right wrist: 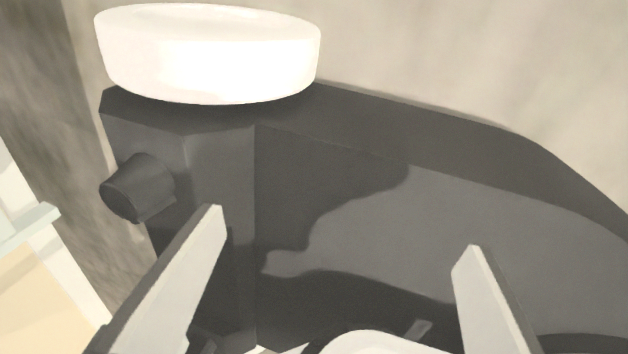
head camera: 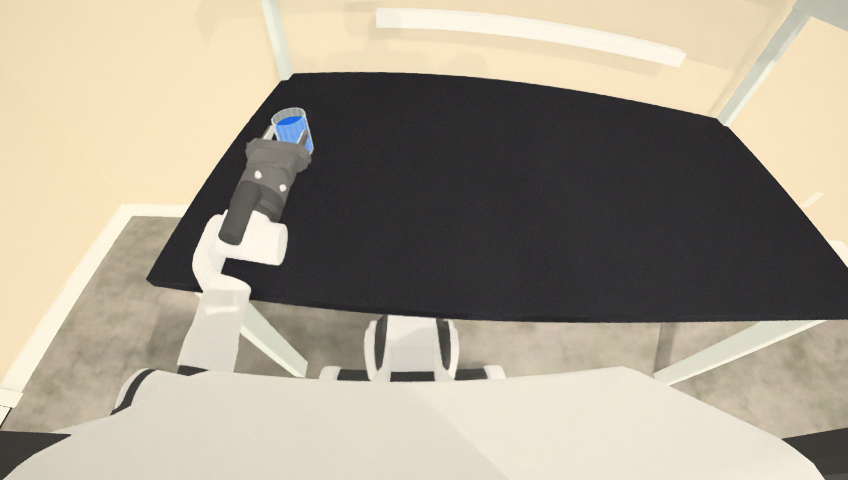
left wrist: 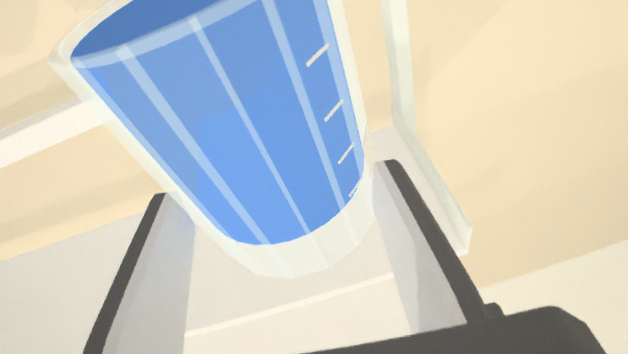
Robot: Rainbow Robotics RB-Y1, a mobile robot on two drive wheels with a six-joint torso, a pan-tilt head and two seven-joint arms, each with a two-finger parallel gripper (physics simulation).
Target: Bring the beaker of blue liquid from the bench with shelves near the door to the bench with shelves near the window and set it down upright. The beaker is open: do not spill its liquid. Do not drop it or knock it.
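Observation:
The clear open beaker of blue liquid [head camera: 291,126] [left wrist: 250,125] is upright at the back left of the black bench top [head camera: 476,208], near its left edge. My left gripper [head camera: 287,135] [left wrist: 279,196] reaches it from the front, with one finger against each side of its lower part; it is shut on the beaker. The blue liquid is inside the glass. Whether the base touches the bench top is hidden in the head view. My right gripper [right wrist: 340,240] is open and empty, low beside dark parts of my own body; it does not show in the head view. No door or window shows.
Pale upright posts [head camera: 277,41] [head camera: 764,62] stand at the bench's back corners. A white bar [head camera: 529,35] runs along the wall behind. A wall [head camera: 89,89] is close on the left. A bench leg [head camera: 273,339] stands below the front left. A white disc [right wrist: 207,65] shows by the right gripper.

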